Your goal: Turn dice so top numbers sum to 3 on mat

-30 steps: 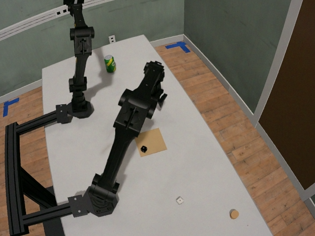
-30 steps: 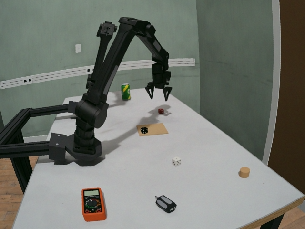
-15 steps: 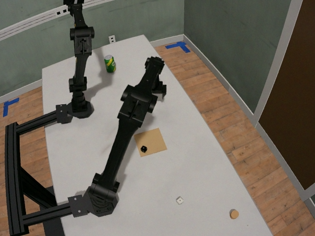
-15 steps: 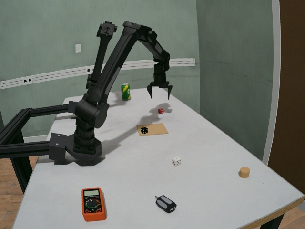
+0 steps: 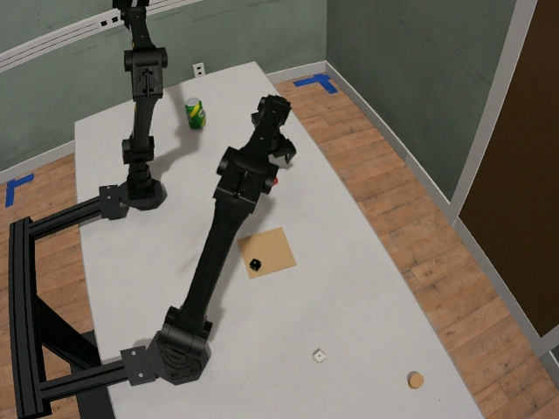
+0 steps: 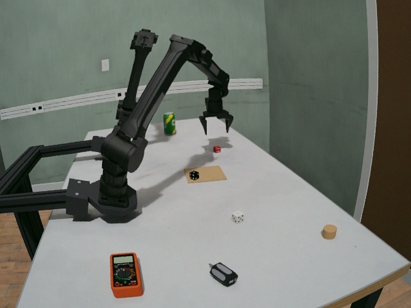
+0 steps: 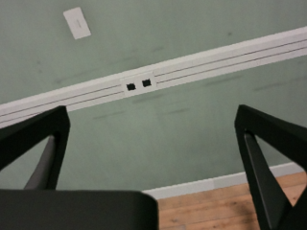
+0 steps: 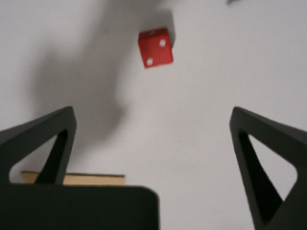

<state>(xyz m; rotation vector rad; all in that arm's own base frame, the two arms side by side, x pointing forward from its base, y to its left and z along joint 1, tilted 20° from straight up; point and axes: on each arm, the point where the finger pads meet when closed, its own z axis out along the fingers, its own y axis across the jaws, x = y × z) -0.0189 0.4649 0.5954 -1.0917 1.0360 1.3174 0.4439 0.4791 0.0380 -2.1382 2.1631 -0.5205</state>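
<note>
The red die is 10 mm to the left of my right hand and 80 mm below it. From my right hand the other things lie so: black device 190 mm behind, 830 mm to the right, 80 mm below; tan mat 110 mm behind, 230 mm to the right, 90 mm below; cork cylinder 120 mm ahead, 770 mm to the right, 80 mm below.
</note>
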